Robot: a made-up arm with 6 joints. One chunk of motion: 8 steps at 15 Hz.
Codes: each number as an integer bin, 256 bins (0 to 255) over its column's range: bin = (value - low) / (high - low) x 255, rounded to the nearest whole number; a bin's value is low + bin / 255 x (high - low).
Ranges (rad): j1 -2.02..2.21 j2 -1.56..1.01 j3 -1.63..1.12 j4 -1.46..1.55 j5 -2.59..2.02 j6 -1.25..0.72
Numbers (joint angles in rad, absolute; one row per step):
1: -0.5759 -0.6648 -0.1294 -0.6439 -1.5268 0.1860
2: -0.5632 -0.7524 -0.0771 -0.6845 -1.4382 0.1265
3: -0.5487 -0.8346 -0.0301 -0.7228 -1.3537 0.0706
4: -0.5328 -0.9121 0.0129 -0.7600 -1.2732 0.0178
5: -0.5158 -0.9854 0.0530 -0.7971 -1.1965 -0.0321
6: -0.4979 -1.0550 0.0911 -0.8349 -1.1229 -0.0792
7: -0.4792 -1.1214 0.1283 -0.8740 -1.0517 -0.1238
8: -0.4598 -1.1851 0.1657 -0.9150 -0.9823 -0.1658
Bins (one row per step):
1: 87 89 139 69 59 186
2: 88 80 144 66 64 178
3: 89 72 148 62 68 171
4: 90 64 152 59 73 164
5: 91 57 156 56 77 158
6: 92 50 160 53 81 152
7: 93 44 163 50 85 146
8: 94 37 167 46 89 140

